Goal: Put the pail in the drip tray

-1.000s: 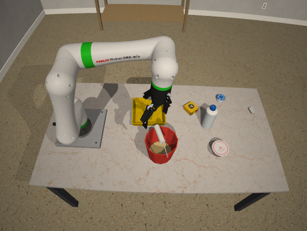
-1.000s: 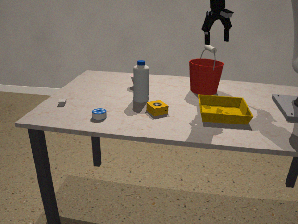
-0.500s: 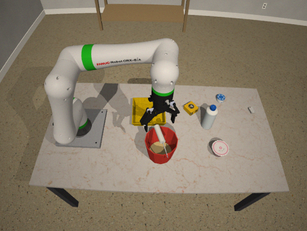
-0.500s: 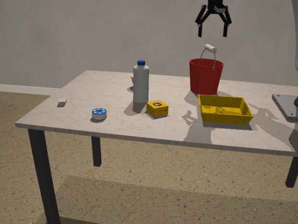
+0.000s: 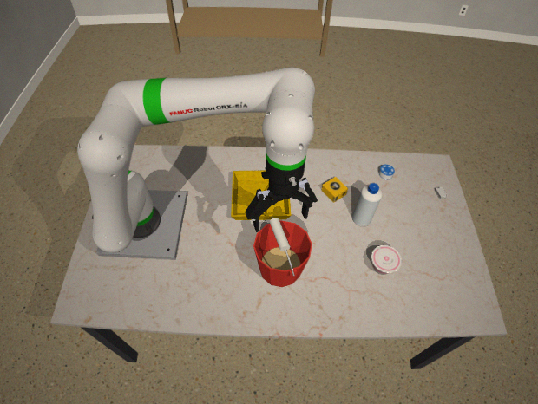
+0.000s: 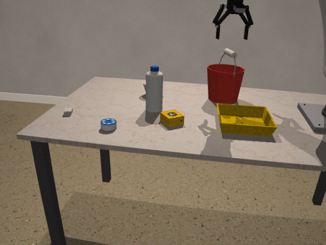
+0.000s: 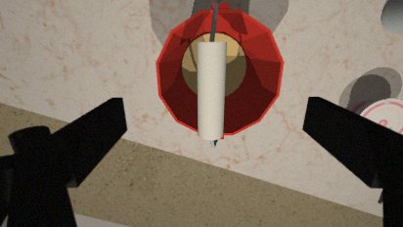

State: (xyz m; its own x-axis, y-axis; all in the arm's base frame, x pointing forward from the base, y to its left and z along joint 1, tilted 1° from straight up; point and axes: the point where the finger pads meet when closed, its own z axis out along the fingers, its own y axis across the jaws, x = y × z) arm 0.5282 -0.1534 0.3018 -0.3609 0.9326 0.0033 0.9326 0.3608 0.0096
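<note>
Right now my hand is 10 mm short of the red pail and 180 mm above it. From my hand the other things lie so: white bottle 330 mm ahead, 240 mm to the left, 230 mm below; then drip tray 80 mm behind, 310 mm to the left, 310 mm below; then pink-rimmed round dish 390 mm ahead, 30 mm to the left, 280 mm below.
</note>
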